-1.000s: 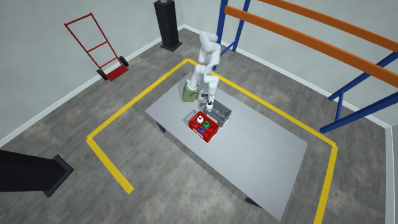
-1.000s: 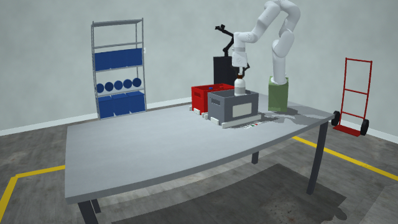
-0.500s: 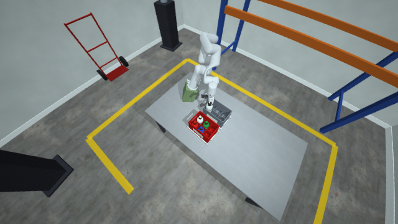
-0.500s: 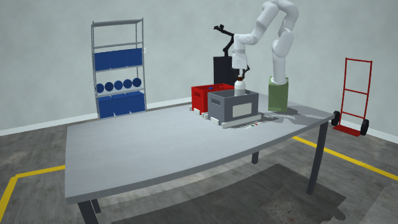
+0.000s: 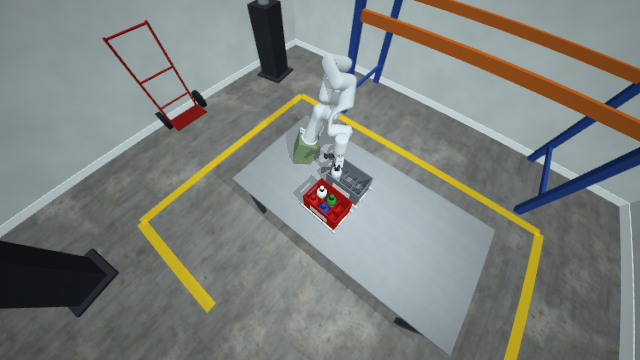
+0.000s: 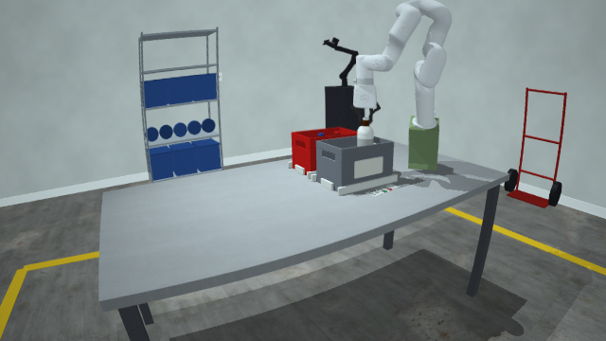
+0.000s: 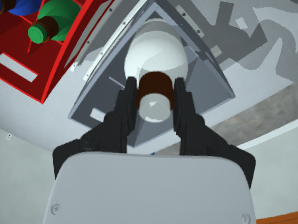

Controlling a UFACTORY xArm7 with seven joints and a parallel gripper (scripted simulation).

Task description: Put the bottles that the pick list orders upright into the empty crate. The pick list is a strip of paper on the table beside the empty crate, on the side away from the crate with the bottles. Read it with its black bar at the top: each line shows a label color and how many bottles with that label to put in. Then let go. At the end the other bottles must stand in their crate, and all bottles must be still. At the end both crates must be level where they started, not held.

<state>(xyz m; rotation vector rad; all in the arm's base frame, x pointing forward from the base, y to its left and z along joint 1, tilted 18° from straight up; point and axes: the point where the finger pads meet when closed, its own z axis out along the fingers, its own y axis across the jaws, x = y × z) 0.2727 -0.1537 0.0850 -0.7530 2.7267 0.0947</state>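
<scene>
My hand is 70 mm above the white-label bottle. Round my hand: red crate: 40 mm ahead, 200 mm to the right, 170 mm below; grey crate: 100 mm ahead, 30 mm to the left, 170 mm below; green-labelled bottle: 60 mm ahead, 160 mm to the right, 170 mm below.
</scene>
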